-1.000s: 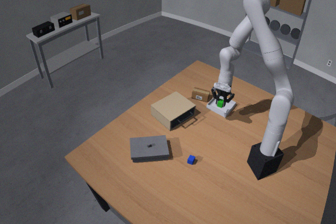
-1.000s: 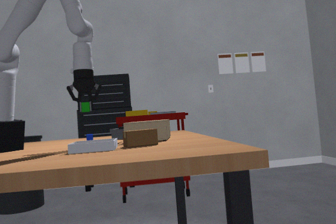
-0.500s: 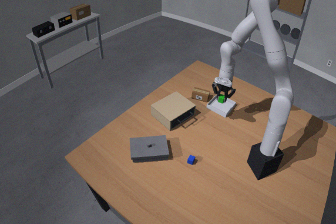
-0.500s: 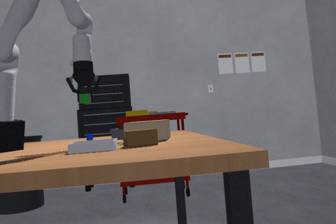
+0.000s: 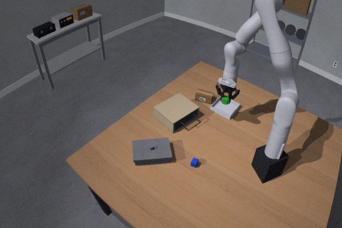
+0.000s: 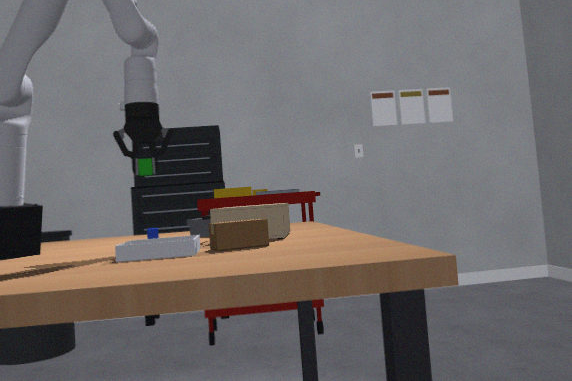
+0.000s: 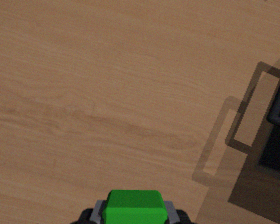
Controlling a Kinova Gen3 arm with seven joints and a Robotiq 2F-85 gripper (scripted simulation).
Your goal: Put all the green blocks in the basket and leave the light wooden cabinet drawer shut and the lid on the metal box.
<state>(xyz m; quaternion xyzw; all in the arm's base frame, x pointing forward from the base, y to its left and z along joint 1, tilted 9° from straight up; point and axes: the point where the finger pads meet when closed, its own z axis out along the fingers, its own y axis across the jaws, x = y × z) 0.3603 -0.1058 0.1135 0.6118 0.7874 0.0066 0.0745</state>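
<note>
My hand is 50 mm short of the white basket, 140 mm to the left of it and 180 mm above it. The rest, counted from my hand: cardboard box (200 mm ahead, 120 mm to the right, 150 mm below); then drawer (210 mm ahead, 120 mm to the left, 150 mm below); then light wooden cabinet (230 mm ahead, 120 mm to the left, 150 mm below).
</note>
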